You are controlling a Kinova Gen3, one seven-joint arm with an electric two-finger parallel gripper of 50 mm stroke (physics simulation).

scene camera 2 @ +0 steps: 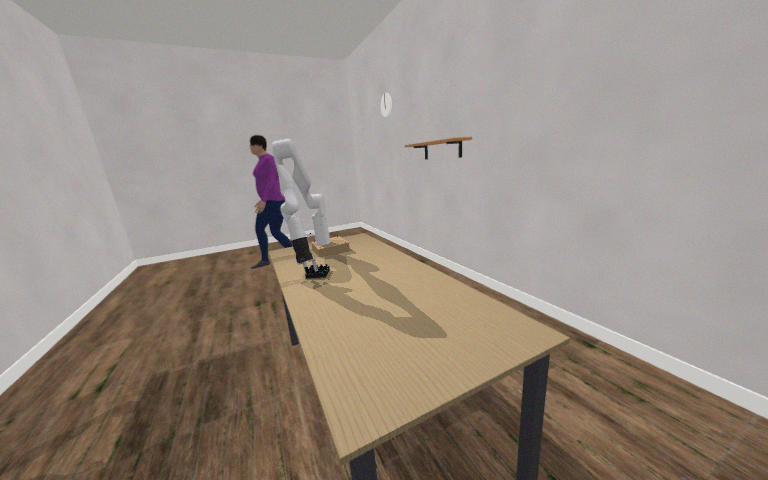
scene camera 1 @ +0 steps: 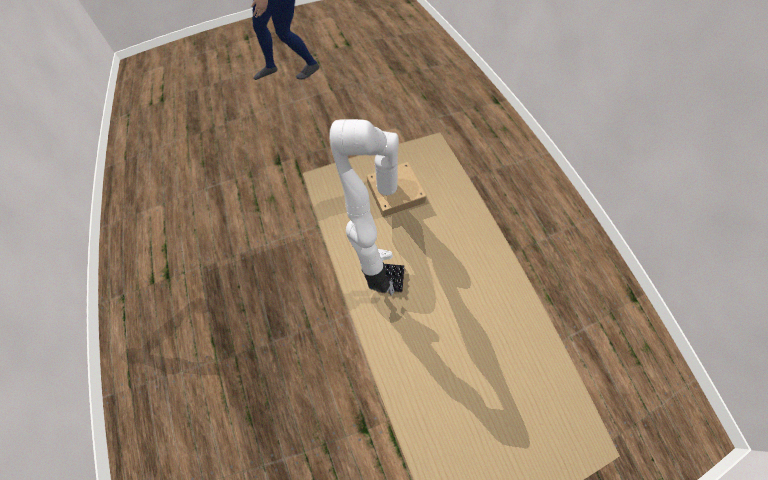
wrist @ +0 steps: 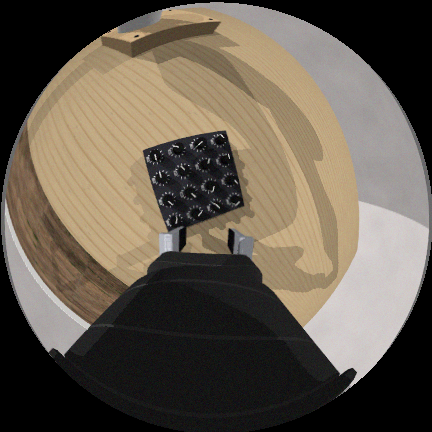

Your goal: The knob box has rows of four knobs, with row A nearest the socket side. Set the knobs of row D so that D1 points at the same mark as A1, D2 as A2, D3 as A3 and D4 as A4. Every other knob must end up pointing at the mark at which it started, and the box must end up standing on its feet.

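Where they show: gripper, fingertip midpoint: (scene camera 2: pixel 311 272) (scene camera 1: pixel 385 291) (wrist: pixel 206 236); arm's base at its link origin: (scene camera 2: pixel 323 243) (scene camera 1: pixel 387 186).
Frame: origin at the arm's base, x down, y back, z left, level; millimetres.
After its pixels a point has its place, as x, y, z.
Note:
The black knob box (scene camera 1: pixel 398 273) {32, -401, -27} (scene camera 2: pixel 317 275) {41, -462, -66} (wrist: pixel 194 181) {33, -410, -66} lies flat on the table, knobs up, slightly turned in the wrist view. It has four rows of four black knobs with white pointers and marks. In the near row, the left knob (wrist: pixel 175 220) {18, -432, -110} has a steep pointer; the third knob (wrist: pixel 215 205) {18, -445, -63} has a diagonal one. In the far row, the left knob (wrist: pixel 155 157) {17, -362, -91} has a nearly vertical pointer. Sockets and row letters cannot be made out. My gripper (wrist: pixel 206 236) {16, -470, -91} is open and empty, its fingertips just off the box's near edge in the wrist view.
The arm's wooden base block (scene camera 1: pixel 404 199) {-1, -81, 62} (scene camera 2: pixel 338 247) {17, -95, 88} (wrist: pixel 170 36) {35, -104, 42} stands at the far end of the table (scene camera 1: pixel 498 362) {55, -822, 283} (scene camera 2: pixel 390 362) {55, -1200, 109} (wrist: pixel 95 125) {55, -247, -143}. The box is near the table's left edge. A person (scene camera 1: pixel 280 33) (scene camera 2: pixel 267 181) stands on the floor beyond the table.

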